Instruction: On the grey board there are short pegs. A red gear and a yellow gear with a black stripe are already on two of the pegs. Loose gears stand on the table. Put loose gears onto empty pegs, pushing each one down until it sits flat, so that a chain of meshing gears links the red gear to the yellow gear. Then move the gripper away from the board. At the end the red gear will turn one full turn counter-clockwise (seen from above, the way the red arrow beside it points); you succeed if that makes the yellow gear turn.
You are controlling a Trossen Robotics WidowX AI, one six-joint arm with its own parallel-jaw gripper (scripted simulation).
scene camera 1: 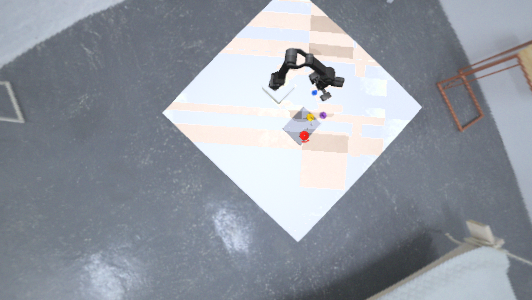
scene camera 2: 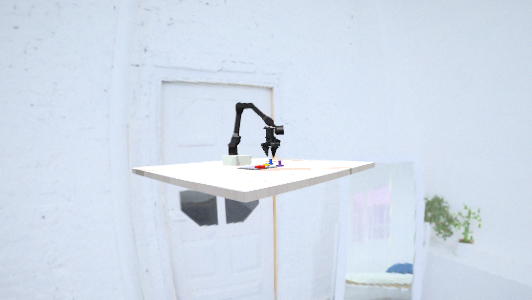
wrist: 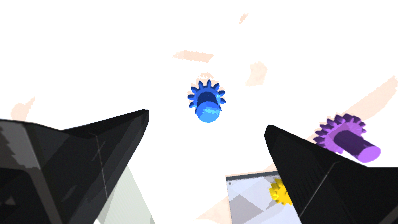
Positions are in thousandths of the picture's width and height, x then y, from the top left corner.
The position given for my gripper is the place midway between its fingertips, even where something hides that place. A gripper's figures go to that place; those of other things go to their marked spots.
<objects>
My gripper (wrist: 524,547): 11 cm from the lens. A blue gear (wrist: 519,444) is 13 cm from the lens. A purple gear (wrist: 863,596) is 23 cm from the lens. The marked spots on the blue gear and the purple gear are 16 cm apart.
</objects>
